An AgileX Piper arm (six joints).
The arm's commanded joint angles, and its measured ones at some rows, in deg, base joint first. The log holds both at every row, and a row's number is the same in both.
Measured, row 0:
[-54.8 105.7 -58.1 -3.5 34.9 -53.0]
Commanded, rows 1 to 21:
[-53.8 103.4 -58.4 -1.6 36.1 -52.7]
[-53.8 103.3 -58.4 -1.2 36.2 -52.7]
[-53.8 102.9 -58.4 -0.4 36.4 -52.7]
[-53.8 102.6 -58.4 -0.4 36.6 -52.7]
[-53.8 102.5 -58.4 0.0 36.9 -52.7]
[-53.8 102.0 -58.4 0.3 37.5 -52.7]
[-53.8 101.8 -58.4 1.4 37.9 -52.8]
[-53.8 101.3 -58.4 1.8 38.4 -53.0]
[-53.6 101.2 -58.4 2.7 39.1 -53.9]
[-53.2 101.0 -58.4 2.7 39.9 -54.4]
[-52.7 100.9 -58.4 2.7 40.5 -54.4]
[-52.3 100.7 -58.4 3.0 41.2 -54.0]
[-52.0 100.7 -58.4 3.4 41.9 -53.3]
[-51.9 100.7 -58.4 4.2 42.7 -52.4]
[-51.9 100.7 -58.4 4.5 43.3 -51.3]
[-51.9 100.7 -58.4 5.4 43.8 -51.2]
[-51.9 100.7 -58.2 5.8 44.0 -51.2]
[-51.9 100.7 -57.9 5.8 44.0 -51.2]
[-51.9 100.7 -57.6 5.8 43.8 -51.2]
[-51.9 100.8 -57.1 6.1 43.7 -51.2]
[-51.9 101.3 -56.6 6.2 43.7 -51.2]
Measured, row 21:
[-52.0 101.3 -58.1 5.1 43.2 -51.5]
